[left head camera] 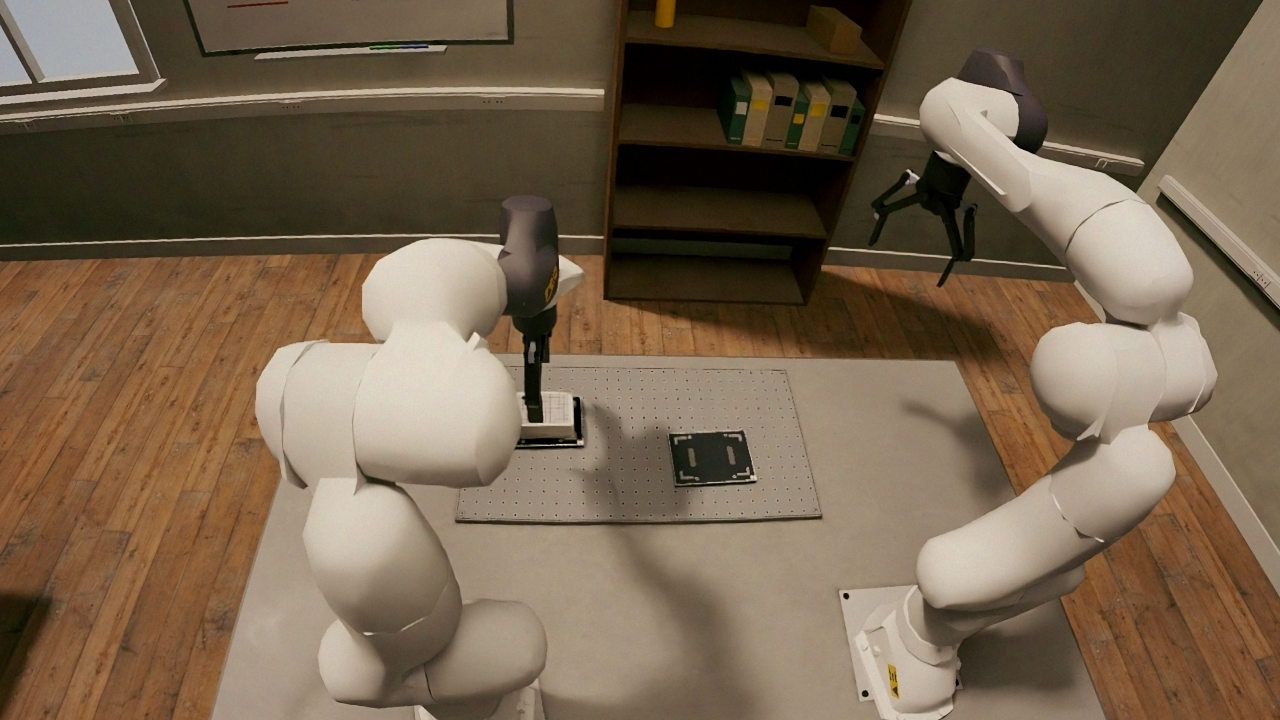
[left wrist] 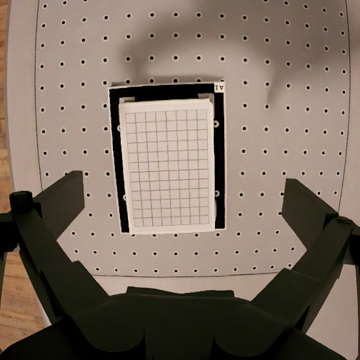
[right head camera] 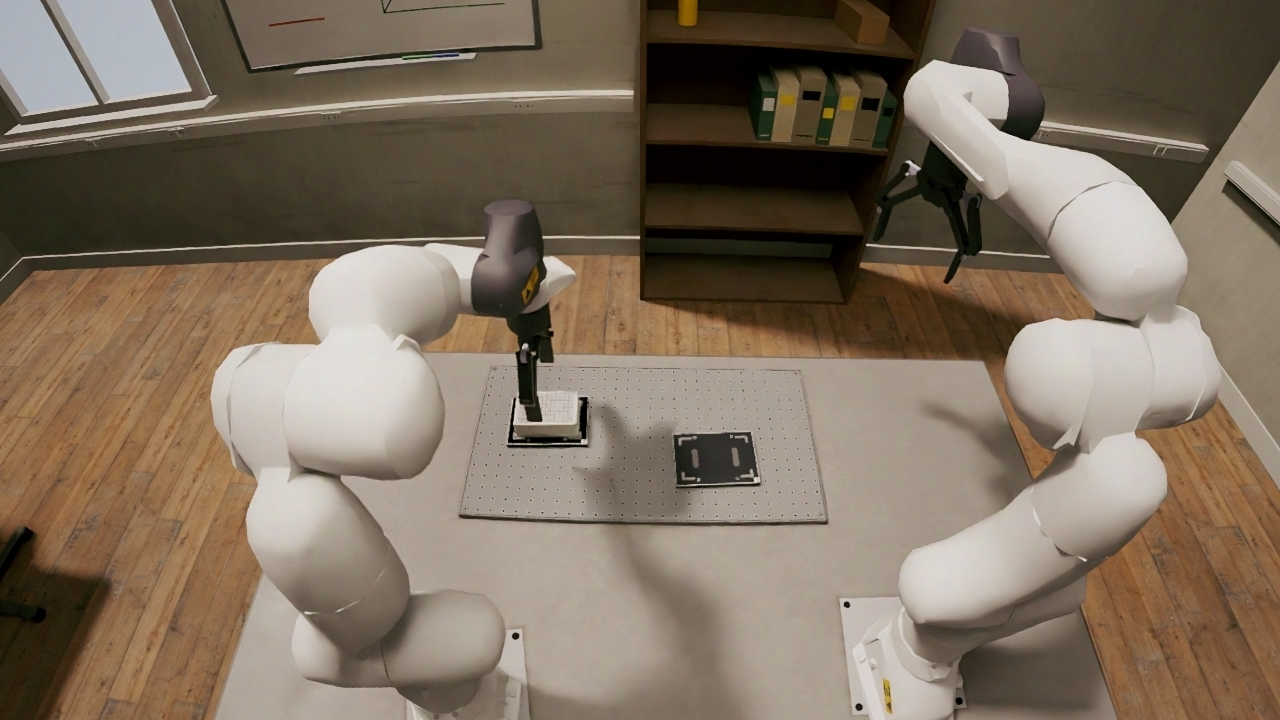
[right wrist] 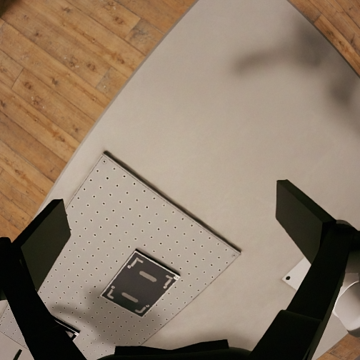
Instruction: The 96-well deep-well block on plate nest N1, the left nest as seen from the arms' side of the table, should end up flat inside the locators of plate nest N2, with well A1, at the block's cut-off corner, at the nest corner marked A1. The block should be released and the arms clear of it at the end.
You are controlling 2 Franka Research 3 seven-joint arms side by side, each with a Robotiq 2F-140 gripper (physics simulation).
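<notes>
The white deep-well block (left head camera: 556,410) (right head camera: 553,413) (left wrist: 169,167) sits on black nest N1 (right head camera: 584,429) (left wrist: 220,165). In the left wrist view N1's A1 label is at its upper right corner; the block's cut-off corner is not clear. My left gripper (left head camera: 534,410) (right head camera: 539,386) (left wrist: 183,193) is open above the block, its fingers apart on either side of the block's lower half in the wrist view. Nest N2 (left head camera: 712,456) (right head camera: 716,459) (right wrist: 140,286) is empty, with a small white mark at its right corner in the right wrist view. My right gripper (left head camera: 911,262) (right head camera: 914,258) (right wrist: 170,209) is open and empty, high up.
Both nests stand on a perforated board (left head camera: 626,501) (right head camera: 626,501) (left wrist: 280,150) (right wrist: 120,200) on the grey table (left head camera: 895,447) (right head camera: 913,447). The left arm partly hides the board's left side in the left head camera. A bookshelf (left head camera: 615,179) (right head camera: 643,179) stands behind the table.
</notes>
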